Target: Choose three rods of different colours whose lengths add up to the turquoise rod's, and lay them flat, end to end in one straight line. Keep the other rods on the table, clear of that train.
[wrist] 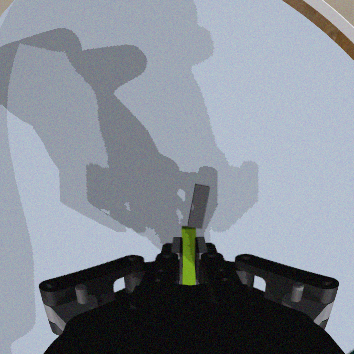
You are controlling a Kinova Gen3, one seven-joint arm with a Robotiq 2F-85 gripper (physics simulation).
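Frame: origin at the arm's base, x ahead, y left, z up, level; millimetres.
Where they show: gripper, fingertip midpoint: (188,248).
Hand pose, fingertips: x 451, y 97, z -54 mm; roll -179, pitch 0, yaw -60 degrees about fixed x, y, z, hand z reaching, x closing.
Things, the pixels of their top centre, and the offset from my fingertips. Level surfaces: height alone.
- lime green rod, middle of its top: (188,261) 7 mm back, 4 mm right, 7 mm up
- dark grey rod, middle of its top: (198,206) 32 mm ahead, 10 mm left, 7 mm up
- pale blue table top, its level: 3 mm down
My gripper (188,248) is shut on the lime green rod (188,262), which lies between the fingertips and points away from the hand. A dark grey rod (200,205) lies flat on the table just past the lime rod's far end. The grey rod is turned slightly and leans to the right at its far end, so the two are not in one straight line. Whether their ends touch is hard to tell. The lime rod's near part is hidden by the gripper. The turquoise rod cannot be made out in this view.
The pale blue table top (280,115) carries broad shadows of the arm and gripper on the left and middle. Its brown curved rim (325,26) crosses the upper right corner. A dark green sliver shows at the bottom right corner, too small to identify.
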